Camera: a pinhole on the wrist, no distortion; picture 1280 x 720 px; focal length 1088.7 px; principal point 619.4 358.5 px. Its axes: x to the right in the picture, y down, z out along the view. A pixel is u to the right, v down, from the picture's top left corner.
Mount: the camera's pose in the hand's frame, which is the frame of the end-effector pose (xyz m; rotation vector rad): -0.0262 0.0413 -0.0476 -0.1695 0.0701 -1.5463
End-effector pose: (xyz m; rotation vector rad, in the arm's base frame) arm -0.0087 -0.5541 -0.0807 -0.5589 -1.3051 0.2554
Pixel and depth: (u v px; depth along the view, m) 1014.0 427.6 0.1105
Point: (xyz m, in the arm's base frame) -0.0681 -0.5322 -0.0767
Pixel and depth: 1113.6 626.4 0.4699
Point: -0.3779 -0.4915 0.1941
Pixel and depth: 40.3 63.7 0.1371
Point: -0.0892 -0.4505 -0.1678
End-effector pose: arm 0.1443 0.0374 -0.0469 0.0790 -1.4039 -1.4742
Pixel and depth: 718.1 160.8 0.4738
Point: -0.1075 0.3700 0.0869
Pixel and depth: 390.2 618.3 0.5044
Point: -0.0986 0.2592 0.3180
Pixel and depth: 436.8 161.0 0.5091
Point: -0.0448 0.4231 0.1918
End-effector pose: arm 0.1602 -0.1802 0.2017 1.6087 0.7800 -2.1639
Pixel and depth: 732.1 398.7 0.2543
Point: 0.0150 -0.3271 0.2162
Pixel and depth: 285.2 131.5 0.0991
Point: 0.1744 -0.2749 0.2256
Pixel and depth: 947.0 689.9 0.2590
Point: -0.0326 -0.2816 0.1599
